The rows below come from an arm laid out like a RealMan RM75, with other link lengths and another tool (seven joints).
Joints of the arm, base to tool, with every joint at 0 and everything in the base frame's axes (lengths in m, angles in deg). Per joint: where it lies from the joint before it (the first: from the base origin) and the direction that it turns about. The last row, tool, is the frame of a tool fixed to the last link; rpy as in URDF.
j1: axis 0 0 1 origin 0 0 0.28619
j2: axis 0 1 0 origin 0 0 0
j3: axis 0 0 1 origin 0 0 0.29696
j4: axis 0 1 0 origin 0 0 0
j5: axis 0 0 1 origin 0 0 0.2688
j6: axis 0 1 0 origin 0 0 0
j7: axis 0 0 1 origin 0 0 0.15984
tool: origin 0.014 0.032 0.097 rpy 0 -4.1 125.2
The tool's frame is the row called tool.
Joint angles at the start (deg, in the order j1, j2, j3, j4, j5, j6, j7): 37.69 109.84 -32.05 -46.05 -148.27 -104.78 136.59
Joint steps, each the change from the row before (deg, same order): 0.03 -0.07 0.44 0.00 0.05 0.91 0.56; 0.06 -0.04 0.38 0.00 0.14 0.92 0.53; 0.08 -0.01 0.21 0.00 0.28 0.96 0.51; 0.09 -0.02 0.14 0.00 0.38 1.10 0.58; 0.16 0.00 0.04 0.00 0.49 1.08 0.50; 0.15 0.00 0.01 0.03 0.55 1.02 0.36; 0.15 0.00 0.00 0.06 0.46 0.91 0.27; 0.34 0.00 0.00 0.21 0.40 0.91 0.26; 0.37 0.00 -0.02 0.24 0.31 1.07 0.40
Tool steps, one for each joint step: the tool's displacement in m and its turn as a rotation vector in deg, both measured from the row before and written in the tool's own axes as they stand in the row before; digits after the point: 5 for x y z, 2 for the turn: 0.00029 0.00532 -0.00090 -1.13 0.22 0.78; 0.00100 0.00527 -0.00062 -1.10 0.29 0.68; 0.00176 0.00516 -0.00014 -1.06 0.32 0.54; 0.00222 0.00582 -0.00009 -1.18 0.36 0.56; 0.00334 0.00564 0.00018 -1.12 0.43 0.35; 0.00347 0.00515 0.00029 -1.03 0.49 0.22; 0.00308 0.00446 0.00043 -0.88 0.41 0.15; 0.00437 0.00436 0.00103 -0.75 0.43 0.05; 0.00426 0.00498 0.00134 -0.86 0.33 0.19
